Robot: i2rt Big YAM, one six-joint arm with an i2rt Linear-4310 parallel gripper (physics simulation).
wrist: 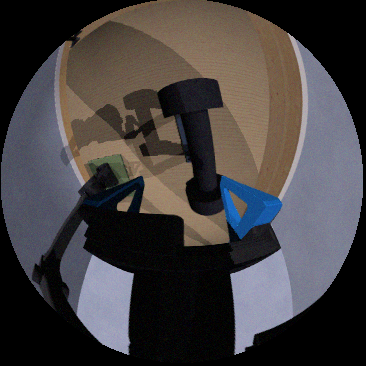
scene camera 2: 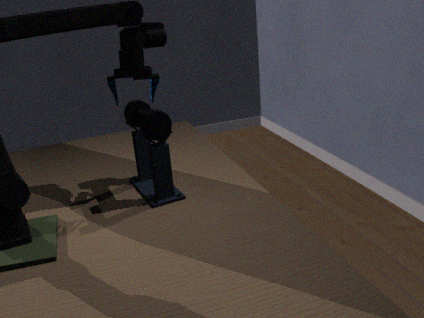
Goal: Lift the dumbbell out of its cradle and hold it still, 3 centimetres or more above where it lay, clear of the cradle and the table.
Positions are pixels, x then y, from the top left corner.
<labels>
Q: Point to a black dumbbell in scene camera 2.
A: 156, 125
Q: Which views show my gripper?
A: The wrist view and scene camera 2: all of them.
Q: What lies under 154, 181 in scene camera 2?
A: A blue-grey cradle.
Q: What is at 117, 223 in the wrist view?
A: My gripper.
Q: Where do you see a black dumbbell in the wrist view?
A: At 190, 98
</labels>
